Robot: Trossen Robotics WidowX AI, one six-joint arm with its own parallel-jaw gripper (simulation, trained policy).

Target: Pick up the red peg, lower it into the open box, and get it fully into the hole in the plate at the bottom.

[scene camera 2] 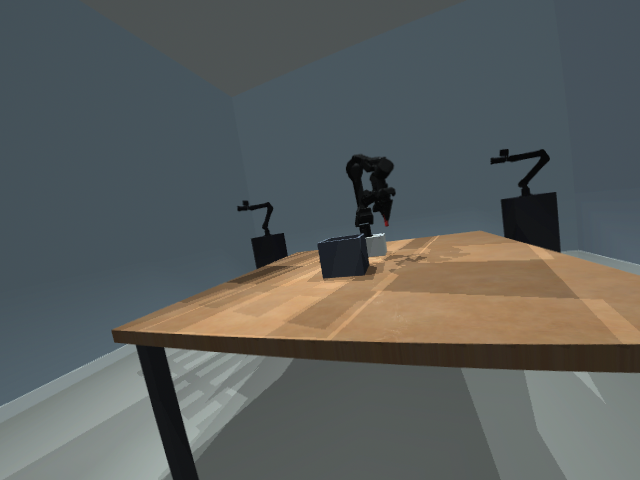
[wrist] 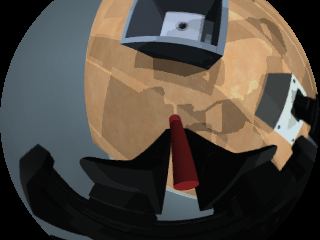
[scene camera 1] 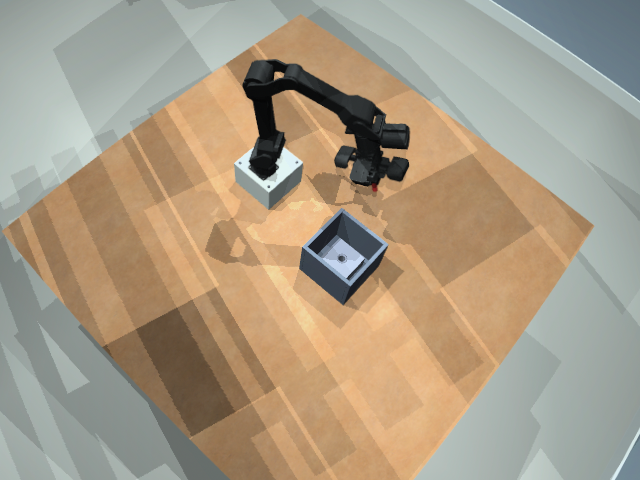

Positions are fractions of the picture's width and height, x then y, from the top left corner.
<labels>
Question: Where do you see a blue-grey box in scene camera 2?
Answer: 0.54,0.53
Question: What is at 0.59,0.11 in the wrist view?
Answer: A plate.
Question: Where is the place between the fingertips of my gripper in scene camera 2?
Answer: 0.61,0.46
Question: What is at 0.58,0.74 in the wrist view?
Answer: A red peg.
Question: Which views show my gripper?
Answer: Scene camera 2, the wrist view and scene camera 1: all of them.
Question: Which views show the plate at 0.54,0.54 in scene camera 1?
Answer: The wrist view and scene camera 1 only.
</labels>
